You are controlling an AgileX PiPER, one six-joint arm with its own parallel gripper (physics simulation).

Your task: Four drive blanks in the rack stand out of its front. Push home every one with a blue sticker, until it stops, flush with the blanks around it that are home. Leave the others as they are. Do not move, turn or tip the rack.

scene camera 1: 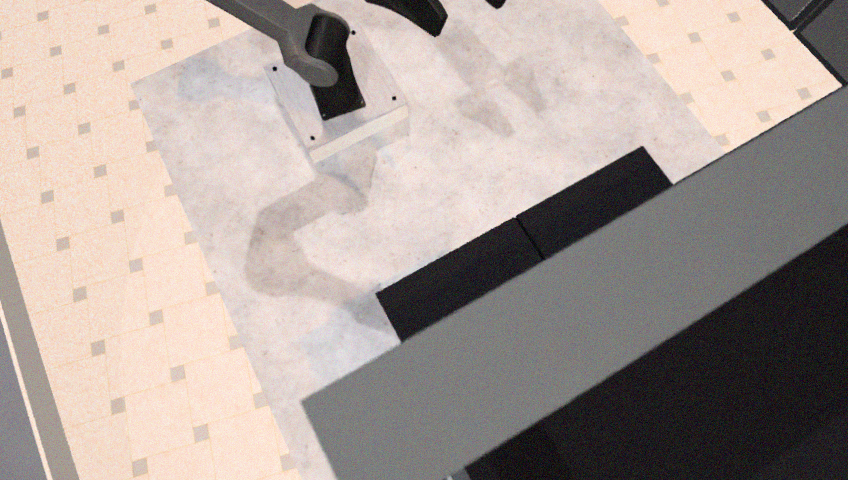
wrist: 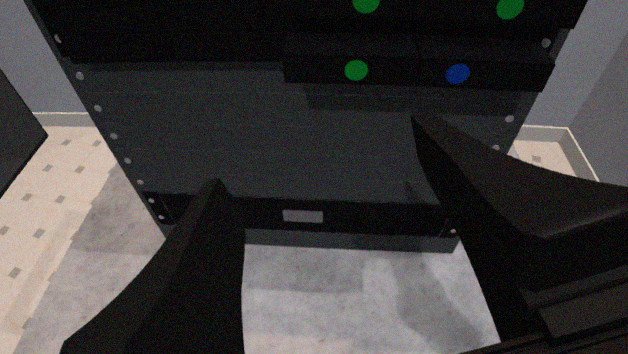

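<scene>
The dark rack fills the lower right of scene camera 1 and shows front-on in the wrist view. In the wrist view a green-stickered blank and a blue-stickered blank stand out side by side at upper right. Parts of two more green stickers show above them at the top edge. From above, two black blanks jut past the rack's front; their stickers are hidden. My gripper is open and empty, below the jutting blanks in the wrist view and apart from the rack.
The arm's base plate is at the top centre of scene camera 1, on the pale mat. A dark cabinet stands at the left of the wrist view. A black panel with a grey label crosses the rack's bottom.
</scene>
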